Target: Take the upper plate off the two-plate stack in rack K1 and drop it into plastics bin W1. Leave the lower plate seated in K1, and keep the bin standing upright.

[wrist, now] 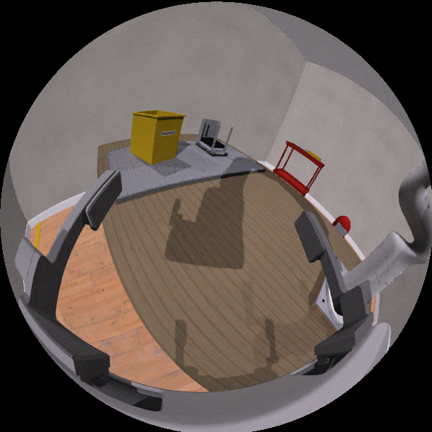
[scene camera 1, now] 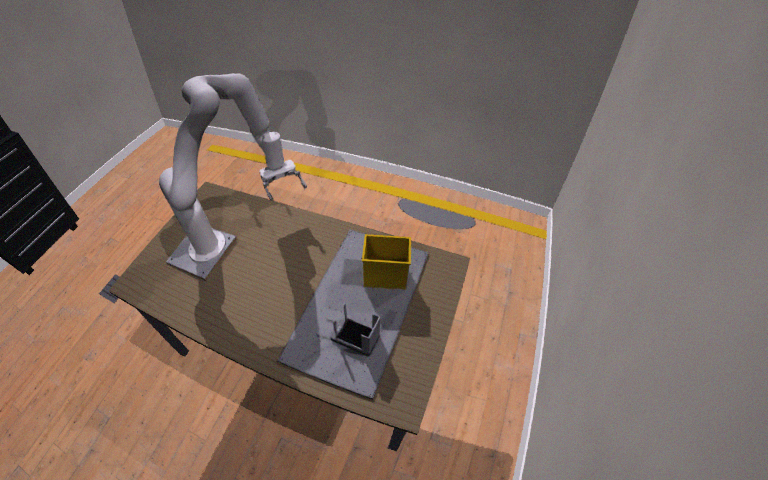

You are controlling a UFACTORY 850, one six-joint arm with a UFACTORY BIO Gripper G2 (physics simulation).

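Note:
The yellow bin W1 stands upright on a grey perforated board. A "PLASTICS" label shows on it in the wrist view. The grey rack K1 stands apart from the bin on the same board, with upright walls and a thin post. Something black lies flat low inside the rack; separate plates in a stack cannot be told apart at this size. My gripper is open and empty. It hangs high over the table's back area, well away from rack and bin, towards the arm's base.
The wooden table carries the board and the arm's base plate. A black cabinet stands on the left. In the wrist view a red cart and a red round object show beyond the table.

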